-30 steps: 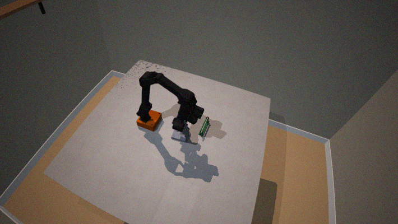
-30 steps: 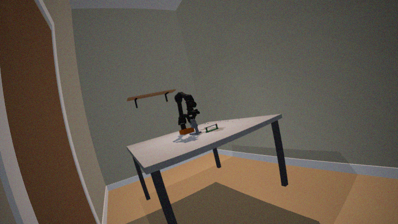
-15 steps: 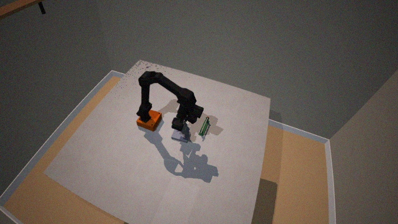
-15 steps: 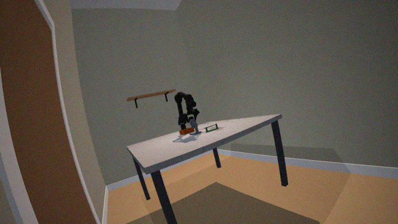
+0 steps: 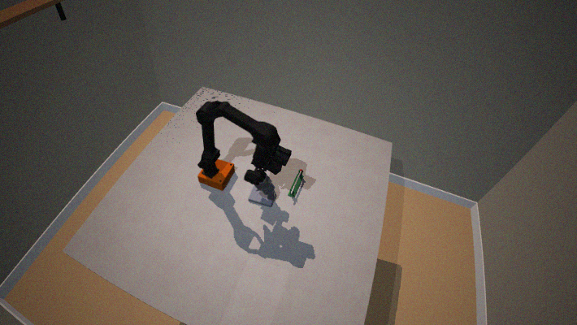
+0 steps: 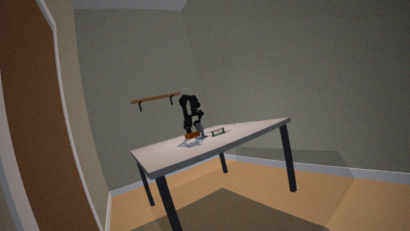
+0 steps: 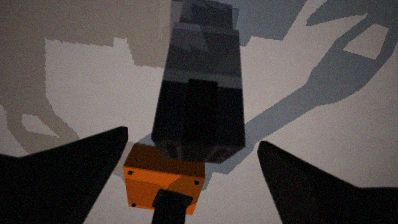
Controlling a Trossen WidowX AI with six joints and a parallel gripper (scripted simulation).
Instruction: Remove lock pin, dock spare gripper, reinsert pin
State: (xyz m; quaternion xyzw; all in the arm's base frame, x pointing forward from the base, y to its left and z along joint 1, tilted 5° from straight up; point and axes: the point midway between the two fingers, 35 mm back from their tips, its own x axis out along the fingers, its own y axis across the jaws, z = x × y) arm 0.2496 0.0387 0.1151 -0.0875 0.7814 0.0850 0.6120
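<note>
My gripper tip is 3 cm short of the spare gripper, 3 cm above it and 1 cm to the right of it. The rest, counted from my gripper tip: green pin rest: 15 cm to the left, 13 cm below, 13 cm ahead; then mount: 10 cm below, 4 cm ahead, 1 cm to the left.
</note>
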